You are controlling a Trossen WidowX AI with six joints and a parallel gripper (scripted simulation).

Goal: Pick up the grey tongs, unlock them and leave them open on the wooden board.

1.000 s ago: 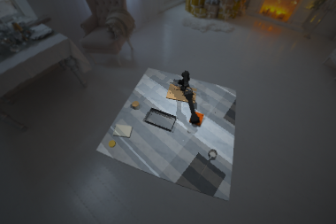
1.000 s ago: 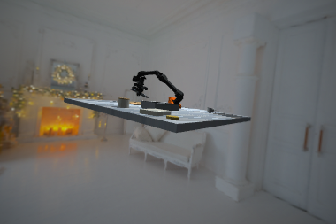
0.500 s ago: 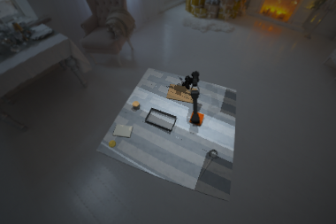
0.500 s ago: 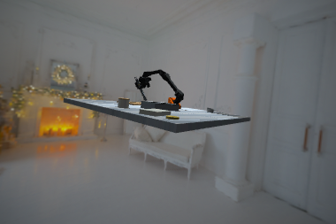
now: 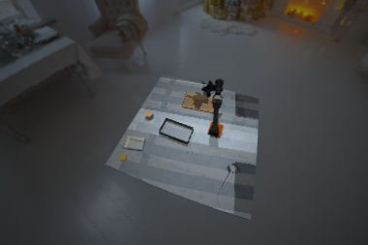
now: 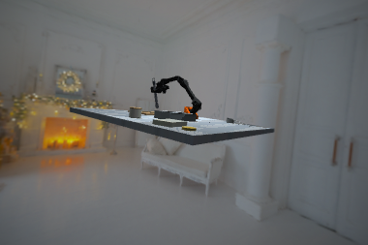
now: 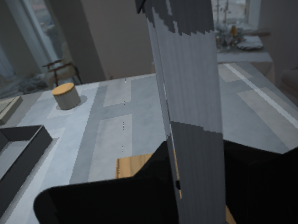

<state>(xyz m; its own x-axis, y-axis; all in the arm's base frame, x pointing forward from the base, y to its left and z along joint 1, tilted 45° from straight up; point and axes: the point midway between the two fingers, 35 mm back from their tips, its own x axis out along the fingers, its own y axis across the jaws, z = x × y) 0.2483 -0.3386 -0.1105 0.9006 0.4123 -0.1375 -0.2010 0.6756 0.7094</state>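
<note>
The wooden board is 21 cm below my gripper tip. The rest, counted from my gripper tip: pale flat block: 75 cm to the left, 38 cm ahead, 21 cm below; brown cup: 42 cm to the left, 41 cm ahead, 19 cm below; roasting tin: 46 cm to the left, 19 cm below, 7 cm ahead.
</note>
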